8 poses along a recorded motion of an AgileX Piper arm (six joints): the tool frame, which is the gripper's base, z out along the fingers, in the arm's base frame.
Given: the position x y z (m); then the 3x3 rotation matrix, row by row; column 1 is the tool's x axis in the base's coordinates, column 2 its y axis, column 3 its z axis. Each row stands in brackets.
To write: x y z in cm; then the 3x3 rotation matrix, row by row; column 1 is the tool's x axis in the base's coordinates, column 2 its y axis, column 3 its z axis. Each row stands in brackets. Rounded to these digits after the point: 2 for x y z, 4 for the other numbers.
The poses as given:
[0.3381 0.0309 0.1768], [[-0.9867 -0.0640 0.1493], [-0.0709 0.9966 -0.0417], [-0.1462 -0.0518 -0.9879]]
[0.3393 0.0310 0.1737], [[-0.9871 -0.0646 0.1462], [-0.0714 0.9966 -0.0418], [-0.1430 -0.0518 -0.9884]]
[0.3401 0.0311 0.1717], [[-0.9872 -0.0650 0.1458], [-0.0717 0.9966 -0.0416], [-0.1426 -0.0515 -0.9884]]
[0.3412 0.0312 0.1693], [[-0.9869 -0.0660 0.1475], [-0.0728 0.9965 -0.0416], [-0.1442 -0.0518 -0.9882]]
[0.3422 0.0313 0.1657], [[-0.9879 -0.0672 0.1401], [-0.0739 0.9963 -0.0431], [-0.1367 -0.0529 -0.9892]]
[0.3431 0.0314 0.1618], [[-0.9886 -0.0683 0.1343], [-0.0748 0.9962 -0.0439], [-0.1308 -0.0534 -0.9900]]
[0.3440 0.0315 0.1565], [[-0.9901 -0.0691 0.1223], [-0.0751 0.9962 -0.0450], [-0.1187 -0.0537 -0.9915]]
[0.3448 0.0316 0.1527], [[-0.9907 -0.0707 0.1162], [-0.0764 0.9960 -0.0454], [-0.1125 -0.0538 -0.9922]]
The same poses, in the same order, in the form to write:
[33.81 3.09 17.68], [[-0.9867 -0.0640 0.1493], [-0.0709 0.9966 -0.0417], [-0.1462 -0.0518 -0.9879]]
[33.93 3.10 17.37], [[-0.9871 -0.0646 0.1462], [-0.0714 0.9966 -0.0418], [-0.1430 -0.0518 -0.9884]]
[34.01 3.11 17.17], [[-0.9872 -0.0650 0.1458], [-0.0717 0.9966 -0.0416], [-0.1426 -0.0515 -0.9884]]
[34.12 3.12 16.93], [[-0.9869 -0.0660 0.1475], [-0.0728 0.9965 -0.0416], [-0.1442 -0.0518 -0.9882]]
[34.22 3.13 16.57], [[-0.9879 -0.0672 0.1401], [-0.0739 0.9963 -0.0431], [-0.1367 -0.0529 -0.9892]]
[34.31 3.14 16.18], [[-0.9886 -0.0683 0.1343], [-0.0748 0.9962 -0.0439], [-0.1308 -0.0534 -0.9900]]
[34.40 3.15 15.65], [[-0.9901 -0.0691 0.1223], [-0.0751 0.9962 -0.0450], [-0.1187 -0.0537 -0.9915]]
[34.48 3.16 15.27], [[-0.9907 -0.0707 0.1162], [-0.0764 0.9960 -0.0454], [-0.1125 -0.0538 -0.9922]]

